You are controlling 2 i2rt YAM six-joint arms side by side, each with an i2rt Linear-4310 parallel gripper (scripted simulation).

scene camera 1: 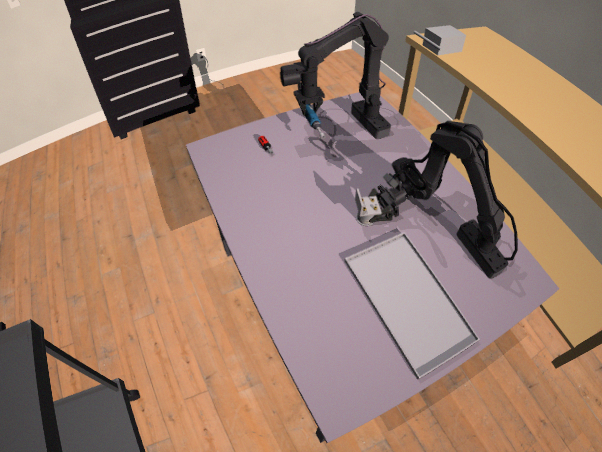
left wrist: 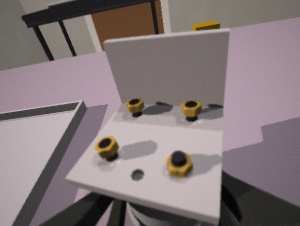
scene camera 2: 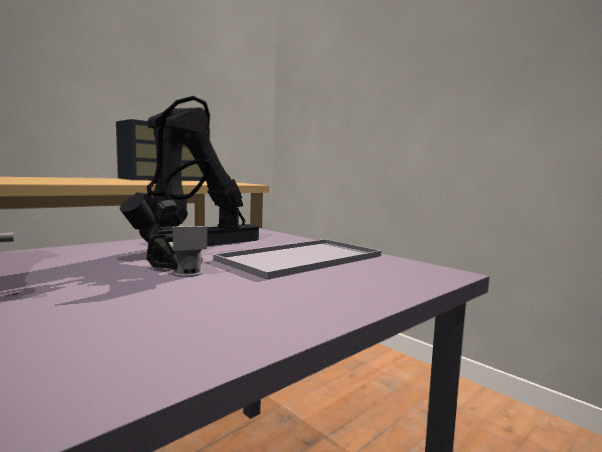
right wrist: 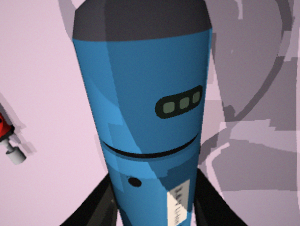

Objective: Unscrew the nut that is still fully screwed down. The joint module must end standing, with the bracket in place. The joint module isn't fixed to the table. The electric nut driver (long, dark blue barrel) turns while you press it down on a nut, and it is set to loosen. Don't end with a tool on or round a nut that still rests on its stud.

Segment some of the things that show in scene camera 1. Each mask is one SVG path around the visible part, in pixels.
A shallow tray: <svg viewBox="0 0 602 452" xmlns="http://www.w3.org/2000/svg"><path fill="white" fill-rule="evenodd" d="M403 232L345 258L345 263L416 378L420 379L480 339L406 233Z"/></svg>
